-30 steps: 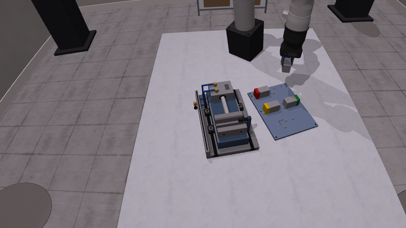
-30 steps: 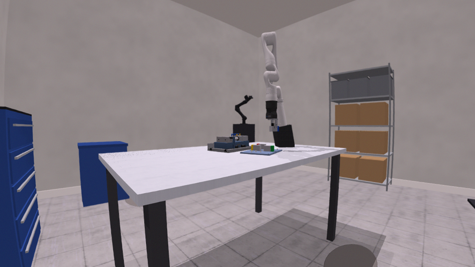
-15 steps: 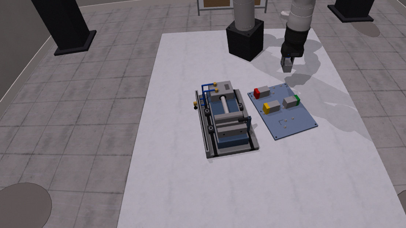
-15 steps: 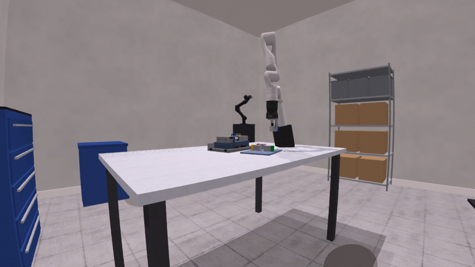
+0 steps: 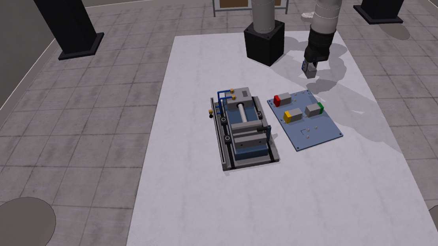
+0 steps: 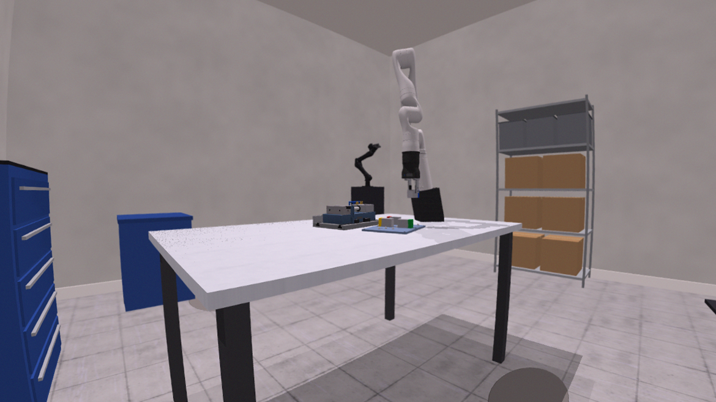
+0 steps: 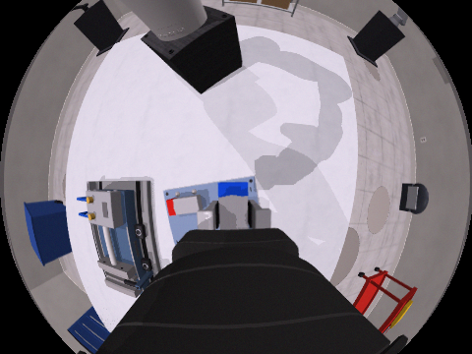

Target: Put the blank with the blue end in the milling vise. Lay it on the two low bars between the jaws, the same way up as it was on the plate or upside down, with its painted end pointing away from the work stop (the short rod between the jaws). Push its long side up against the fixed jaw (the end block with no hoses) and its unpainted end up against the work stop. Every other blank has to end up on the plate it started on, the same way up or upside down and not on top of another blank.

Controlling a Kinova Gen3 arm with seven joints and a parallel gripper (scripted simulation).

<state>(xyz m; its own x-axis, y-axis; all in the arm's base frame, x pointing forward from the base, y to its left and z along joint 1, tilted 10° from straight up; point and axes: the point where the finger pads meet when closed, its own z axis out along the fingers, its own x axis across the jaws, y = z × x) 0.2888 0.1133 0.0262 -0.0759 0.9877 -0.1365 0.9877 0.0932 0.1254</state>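
The blue-ended blank is 2 cm below my hand. Also, from my hand: yellow-ended blank 15 cm below, 11 cm ahead, 7 cm to the right; then red-ended blank 15 cm below, 9 cm to the right, 2 cm ahead; then green-ended blank 15 cm below, 9 cm ahead, 2 cm to the left.
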